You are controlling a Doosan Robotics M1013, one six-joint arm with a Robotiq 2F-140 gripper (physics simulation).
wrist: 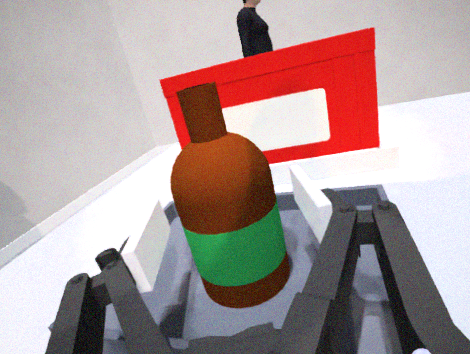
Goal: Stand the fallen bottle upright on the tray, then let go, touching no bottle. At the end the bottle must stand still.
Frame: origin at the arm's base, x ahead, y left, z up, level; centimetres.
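Seen in the pictures: gripper, fingertip midpoint: [227,198].
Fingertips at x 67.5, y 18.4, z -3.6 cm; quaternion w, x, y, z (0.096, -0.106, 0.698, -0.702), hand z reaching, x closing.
Observation:
Offsets run from my fingertips to a thing's top centre. "spot": to the spot under its first point. Level surfaces: height alone.
The brown bottle @[dy +1.4, dx -0.4, dz +9.0 cm] [227,185] with a green label band stands upright on the grey tray @[spot: dy -8.2, dx -11.5, dz -5.3 cm] [364,195]; it leans to the left in the wrist view, much as the side edge of the red box behind it does. My gripper [227,198] is open around the bottle. Its left white pad is clear of the bottle's left side, and its right white pad is clear of the right side, with a gap visible on both sides. The near part of the tray is partly hidden by the gripper's dark linkages.
A red box @[spot: dy -18.8, dx -12.5, dz +3.2 cm] [352,95] with a white panel @[dy -18.1, dx -1.8, dz +4.9 cm] [295,120] stands behind the tray on a white surface @[dz -7.0 cm] [425,140]. A person in dark clothes [254,32] is in the background, in front of a pale wall [60,100].

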